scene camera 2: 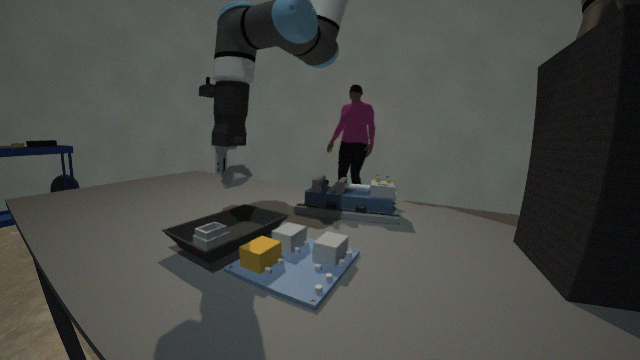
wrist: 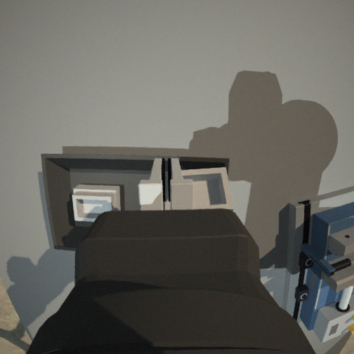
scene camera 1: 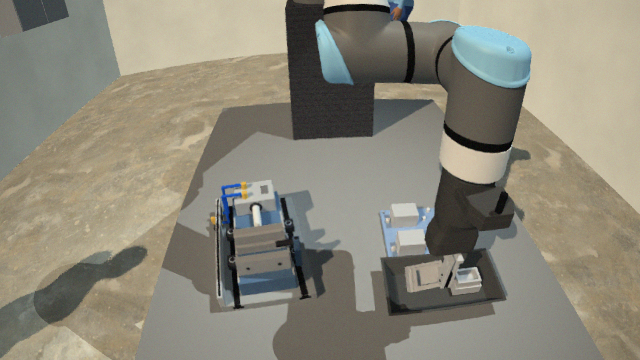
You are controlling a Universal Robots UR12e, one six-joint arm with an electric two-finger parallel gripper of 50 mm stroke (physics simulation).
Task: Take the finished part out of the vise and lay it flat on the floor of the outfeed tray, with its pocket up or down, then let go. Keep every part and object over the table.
My gripper shows in scene camera 2 (221,173), in the wrist view and in scene camera 1. A yellow block shows in scene camera 2 (256,255); in the wrist view it is hidden by my gripper, in scene camera 1 it is hidden by my gripper. One and the same spot on my gripper: (wrist: 151,192) is (scene camera 1: 459,258).
